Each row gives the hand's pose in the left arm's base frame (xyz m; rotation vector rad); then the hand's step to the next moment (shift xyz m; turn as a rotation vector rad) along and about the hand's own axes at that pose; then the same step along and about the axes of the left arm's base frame.
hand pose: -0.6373 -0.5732 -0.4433 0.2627 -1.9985 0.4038
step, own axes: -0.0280 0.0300 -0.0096 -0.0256 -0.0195 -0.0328
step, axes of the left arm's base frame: 0.0096 0.0316 -0.0262 0.0453 -0.0048 -0.0063
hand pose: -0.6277 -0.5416 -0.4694 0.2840 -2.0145 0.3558
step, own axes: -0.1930 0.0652 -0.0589 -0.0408 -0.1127 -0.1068
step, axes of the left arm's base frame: 0.1119 0.0912 -0.1553 0.1456 -0.0634 0.0238
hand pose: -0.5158 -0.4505 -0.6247 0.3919 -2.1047 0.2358
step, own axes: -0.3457 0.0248 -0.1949 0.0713 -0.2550 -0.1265
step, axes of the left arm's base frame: 0.3164 0.1487 -0.1894 0.1573 -0.2101 0.1312
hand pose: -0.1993 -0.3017 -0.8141 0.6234 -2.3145 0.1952
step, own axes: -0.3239 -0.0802 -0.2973 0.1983 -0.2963 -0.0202
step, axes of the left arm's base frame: 0.4226 0.1453 -0.0075 0.0335 -0.3273 0.1389
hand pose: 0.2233 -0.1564 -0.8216 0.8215 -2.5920 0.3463
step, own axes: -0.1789 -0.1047 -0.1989 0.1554 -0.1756 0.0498
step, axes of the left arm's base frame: 0.2549 0.0740 0.1099 -0.0268 -0.2341 0.0440
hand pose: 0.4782 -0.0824 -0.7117 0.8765 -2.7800 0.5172
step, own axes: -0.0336 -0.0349 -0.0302 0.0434 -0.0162 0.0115
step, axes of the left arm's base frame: 0.0496 0.0022 0.0282 -0.0265 -0.0393 0.0056
